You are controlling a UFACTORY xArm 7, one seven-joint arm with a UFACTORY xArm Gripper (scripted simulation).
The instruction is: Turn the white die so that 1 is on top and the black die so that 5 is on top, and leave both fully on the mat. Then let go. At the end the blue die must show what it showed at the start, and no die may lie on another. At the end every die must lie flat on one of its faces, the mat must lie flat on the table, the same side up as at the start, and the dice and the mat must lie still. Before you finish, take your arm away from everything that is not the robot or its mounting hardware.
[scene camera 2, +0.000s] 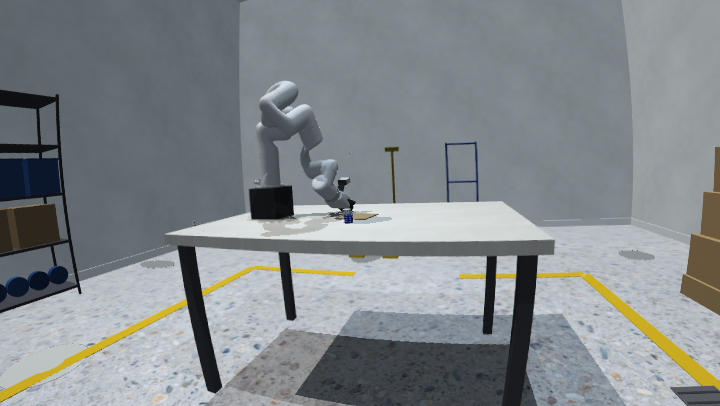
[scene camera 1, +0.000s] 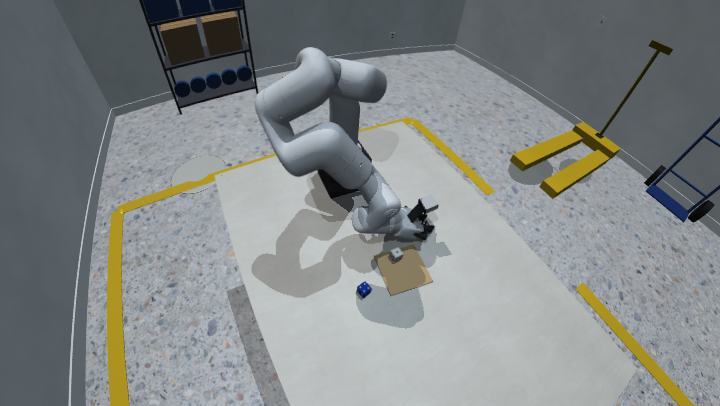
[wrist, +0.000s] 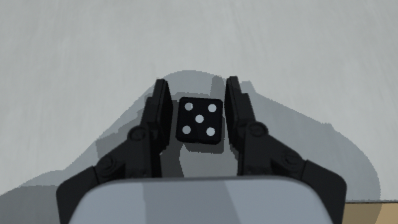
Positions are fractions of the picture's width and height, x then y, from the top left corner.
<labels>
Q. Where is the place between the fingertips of my gripper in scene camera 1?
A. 0.60,0.55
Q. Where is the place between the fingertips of my gripper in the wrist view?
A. At 0.50,0.41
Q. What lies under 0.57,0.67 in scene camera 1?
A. A mat.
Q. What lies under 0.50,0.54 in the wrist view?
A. A black die.
</labels>
